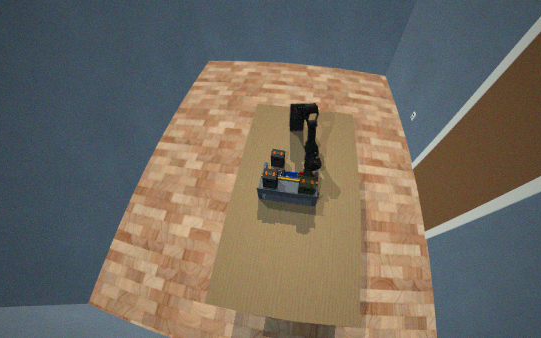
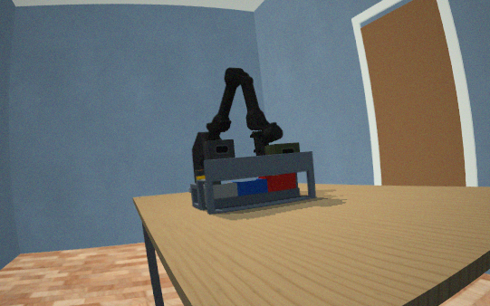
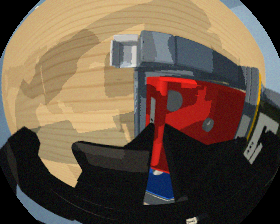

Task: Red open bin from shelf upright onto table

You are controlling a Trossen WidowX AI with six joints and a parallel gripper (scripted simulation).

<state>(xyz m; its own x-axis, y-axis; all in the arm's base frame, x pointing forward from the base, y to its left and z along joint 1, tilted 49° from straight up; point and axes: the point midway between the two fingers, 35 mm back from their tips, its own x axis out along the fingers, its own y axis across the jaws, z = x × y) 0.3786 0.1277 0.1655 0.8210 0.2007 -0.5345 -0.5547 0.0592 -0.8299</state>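
The red bin lies 7 cm ahead of my hand, 2 cm below it and 1 cm to the left of it. From my hand the other things lie so: blue bin 10 cm to the right, 8 cm ahead, 4 cm below; then grey bin 21 cm to the right, 11 cm ahead, 4 cm below.
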